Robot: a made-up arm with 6 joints. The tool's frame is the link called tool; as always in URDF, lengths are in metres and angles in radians. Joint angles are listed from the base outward. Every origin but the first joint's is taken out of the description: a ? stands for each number. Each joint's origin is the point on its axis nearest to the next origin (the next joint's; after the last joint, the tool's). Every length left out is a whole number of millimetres.
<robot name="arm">
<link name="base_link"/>
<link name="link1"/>
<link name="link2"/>
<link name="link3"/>
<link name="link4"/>
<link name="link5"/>
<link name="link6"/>
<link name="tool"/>
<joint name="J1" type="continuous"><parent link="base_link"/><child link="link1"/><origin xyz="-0.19 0.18 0.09" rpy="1.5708 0 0"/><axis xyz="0 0 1"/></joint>
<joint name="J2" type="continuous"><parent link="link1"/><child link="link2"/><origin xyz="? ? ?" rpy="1.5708 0 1.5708"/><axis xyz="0 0 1"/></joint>
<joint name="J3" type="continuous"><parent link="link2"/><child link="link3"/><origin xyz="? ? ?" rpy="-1.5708 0 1.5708"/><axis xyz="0 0 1"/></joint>
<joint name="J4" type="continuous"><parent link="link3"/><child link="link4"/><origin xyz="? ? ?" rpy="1.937 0.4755 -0.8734"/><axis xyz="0 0 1"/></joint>
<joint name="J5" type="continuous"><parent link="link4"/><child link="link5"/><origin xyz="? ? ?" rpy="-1.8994 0.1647 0.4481"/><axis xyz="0 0 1"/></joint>
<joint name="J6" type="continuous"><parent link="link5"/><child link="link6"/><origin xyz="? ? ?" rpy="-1.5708 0 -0.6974"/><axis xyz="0 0 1"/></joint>
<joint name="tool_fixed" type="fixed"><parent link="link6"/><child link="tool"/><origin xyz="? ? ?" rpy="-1.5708 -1.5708 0"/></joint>
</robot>
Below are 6 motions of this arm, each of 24 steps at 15 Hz.
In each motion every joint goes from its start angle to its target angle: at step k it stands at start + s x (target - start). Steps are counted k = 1, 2, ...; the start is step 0. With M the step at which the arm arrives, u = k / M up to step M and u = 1 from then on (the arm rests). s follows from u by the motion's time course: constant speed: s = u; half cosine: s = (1 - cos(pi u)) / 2; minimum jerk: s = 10 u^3 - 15 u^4 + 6 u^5.
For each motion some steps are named. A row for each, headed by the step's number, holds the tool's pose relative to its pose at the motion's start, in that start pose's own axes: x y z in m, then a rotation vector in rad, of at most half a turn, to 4 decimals.
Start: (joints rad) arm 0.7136 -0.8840 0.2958 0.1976 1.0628 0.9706
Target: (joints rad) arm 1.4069 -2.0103 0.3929 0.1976 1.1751 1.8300
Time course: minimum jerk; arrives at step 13
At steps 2, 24:
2: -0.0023 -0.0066 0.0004 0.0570 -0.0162 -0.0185
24: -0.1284 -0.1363 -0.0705 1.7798 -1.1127 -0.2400

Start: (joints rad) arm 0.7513 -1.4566 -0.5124 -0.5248 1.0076 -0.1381
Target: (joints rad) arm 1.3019 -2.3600 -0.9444 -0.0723 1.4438 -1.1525
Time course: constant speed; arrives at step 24
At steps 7, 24:
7: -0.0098 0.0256 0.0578 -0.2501 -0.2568 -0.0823
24: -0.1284 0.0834 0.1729 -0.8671 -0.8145 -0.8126

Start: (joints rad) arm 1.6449 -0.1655 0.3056 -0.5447 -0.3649 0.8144
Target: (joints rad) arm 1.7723 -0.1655 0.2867 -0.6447 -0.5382 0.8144
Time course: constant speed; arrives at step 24
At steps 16, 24:
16: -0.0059 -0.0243 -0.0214 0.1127 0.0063 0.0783
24: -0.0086 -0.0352 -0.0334 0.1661 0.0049 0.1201

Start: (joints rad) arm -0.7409 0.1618 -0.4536 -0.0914 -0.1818 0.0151
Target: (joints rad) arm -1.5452 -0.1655 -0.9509 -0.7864 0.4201 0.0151
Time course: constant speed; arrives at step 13
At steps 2, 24:
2: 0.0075 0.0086 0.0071 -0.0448 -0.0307 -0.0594
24: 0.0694 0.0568 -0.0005 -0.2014 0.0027 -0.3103

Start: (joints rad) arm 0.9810 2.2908 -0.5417 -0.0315 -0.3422 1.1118
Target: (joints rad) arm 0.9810 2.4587 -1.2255 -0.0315 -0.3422 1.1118
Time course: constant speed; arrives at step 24
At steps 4, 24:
4: 0.0366 -0.0087 0.0013 0.0250 0.1098 0.0331
24: 0.2112 -0.0374 -0.0564 0.1759 0.6392 0.2347

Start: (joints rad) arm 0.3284 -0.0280 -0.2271 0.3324 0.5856 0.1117
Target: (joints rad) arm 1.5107 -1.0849 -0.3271 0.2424 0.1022 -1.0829
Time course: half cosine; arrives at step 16
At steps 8, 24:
8: -0.0429 -0.0518 -0.0889 0.0828 -0.3787 -0.0842
24: -0.1193 -0.0317 -0.2083 -0.0156 -0.4897 -0.6438

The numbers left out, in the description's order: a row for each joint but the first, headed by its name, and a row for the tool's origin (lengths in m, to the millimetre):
J2: 0.07 0 0
J3: -0.01 0 0
J4: 0.132 0.109 0
J5: -0.109 -0.12 0
J6: -0.049 -0.011 0
tool: -0.02 0.02 0

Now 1 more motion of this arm.
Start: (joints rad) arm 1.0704 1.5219 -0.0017 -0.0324 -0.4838 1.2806
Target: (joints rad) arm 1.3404 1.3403 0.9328 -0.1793 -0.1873 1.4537
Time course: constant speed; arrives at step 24
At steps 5, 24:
5: -0.0507 -0.0007 -0.0238 0.0379 -0.2183 0.0061
24: -0.1853 -0.0272 -0.1752 0.2646 -1.0447 0.1199

